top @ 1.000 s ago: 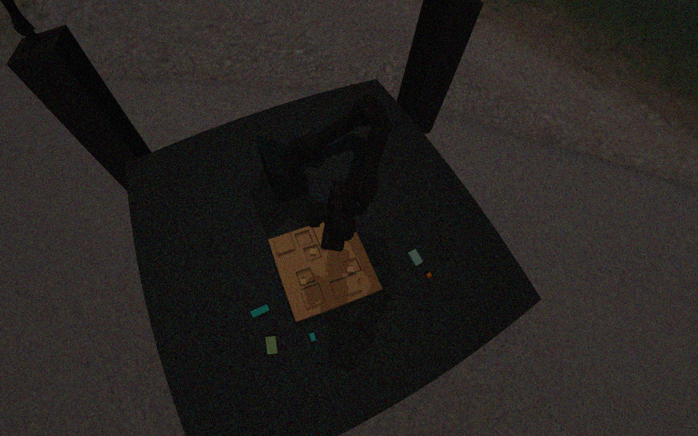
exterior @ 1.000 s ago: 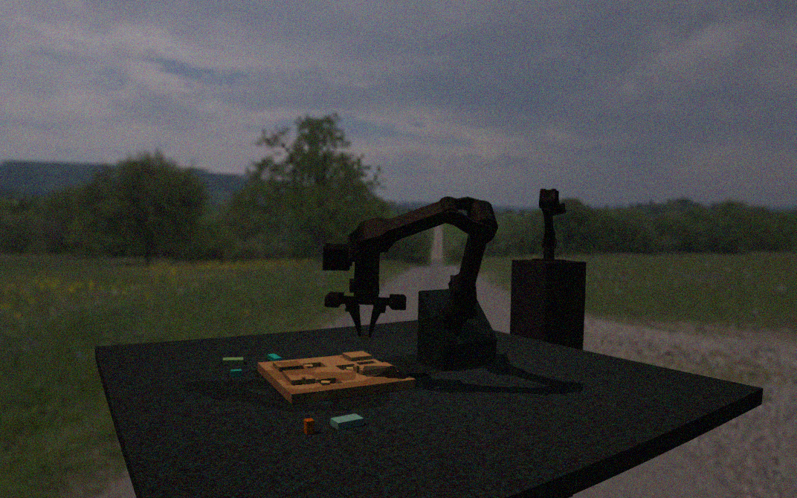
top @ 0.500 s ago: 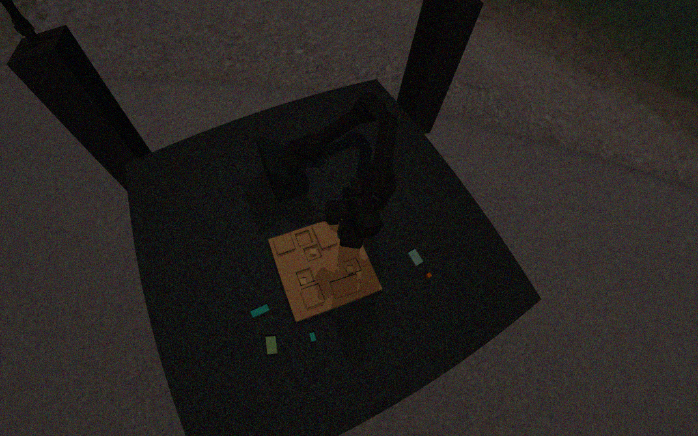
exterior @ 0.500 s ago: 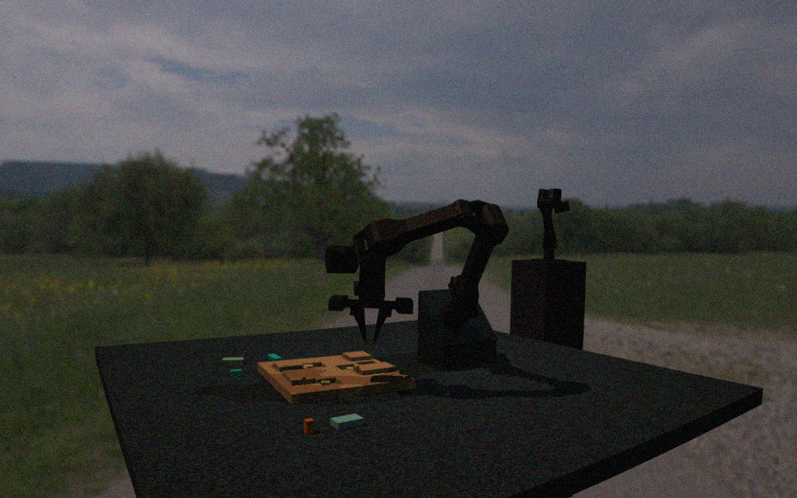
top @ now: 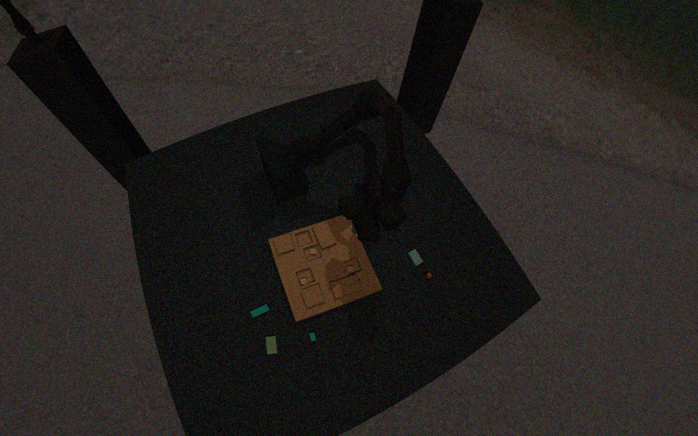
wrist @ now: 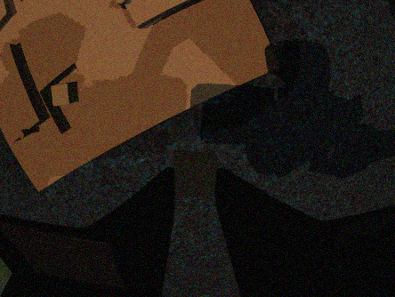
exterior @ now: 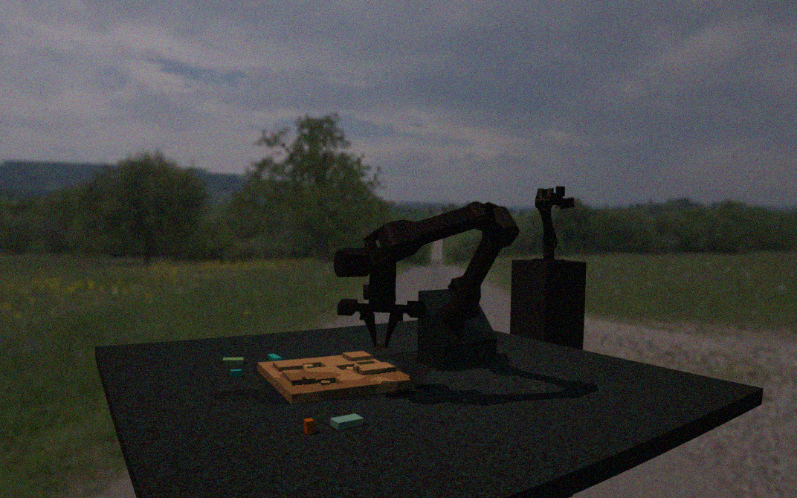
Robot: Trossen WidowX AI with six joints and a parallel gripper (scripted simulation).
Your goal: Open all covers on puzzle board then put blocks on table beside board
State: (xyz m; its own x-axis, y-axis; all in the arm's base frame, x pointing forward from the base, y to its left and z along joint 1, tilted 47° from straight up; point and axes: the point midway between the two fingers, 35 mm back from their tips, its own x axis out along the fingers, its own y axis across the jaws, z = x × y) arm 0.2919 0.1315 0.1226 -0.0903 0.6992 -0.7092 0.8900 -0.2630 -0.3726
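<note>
Right now the tan puzzle board is 5 cm ahead of my gripper tip, 18 cm to the right of it and 9 cm below it. Also, from my gripper tip: pale teal block 14 cm ahead, 15 cm to the left, 10 cm below; then small orange block 21 cm ahead, 16 cm to the left, 10 cm below; then small teal block 27 cm ahead, 27 cm to the right, 10 cm below.
</note>
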